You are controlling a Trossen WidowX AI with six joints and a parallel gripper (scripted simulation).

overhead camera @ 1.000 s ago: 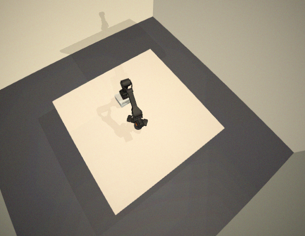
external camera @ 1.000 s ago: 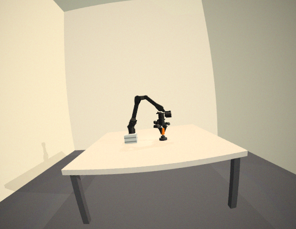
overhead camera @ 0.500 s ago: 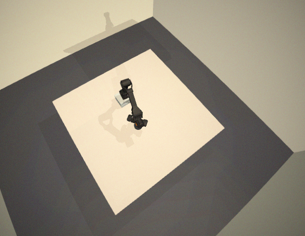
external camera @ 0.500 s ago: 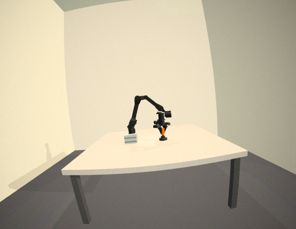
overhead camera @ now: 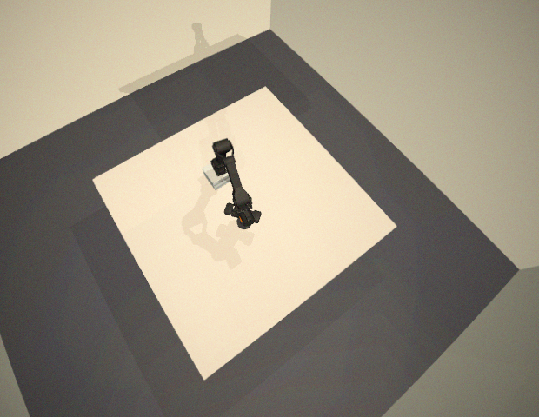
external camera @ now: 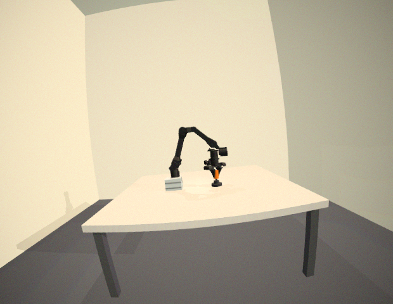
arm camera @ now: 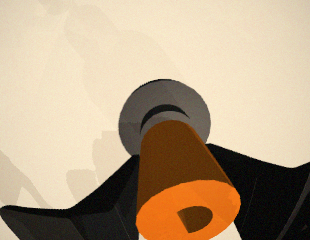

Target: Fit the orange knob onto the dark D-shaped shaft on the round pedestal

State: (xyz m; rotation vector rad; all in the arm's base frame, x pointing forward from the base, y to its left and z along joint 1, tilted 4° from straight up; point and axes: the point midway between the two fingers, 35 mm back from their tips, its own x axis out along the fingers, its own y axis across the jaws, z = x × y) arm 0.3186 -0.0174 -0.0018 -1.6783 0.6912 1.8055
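The round pedestal is 40 mm below my gripper tip. The rest, counted from my gripper tip: orange knob (20 mm above).
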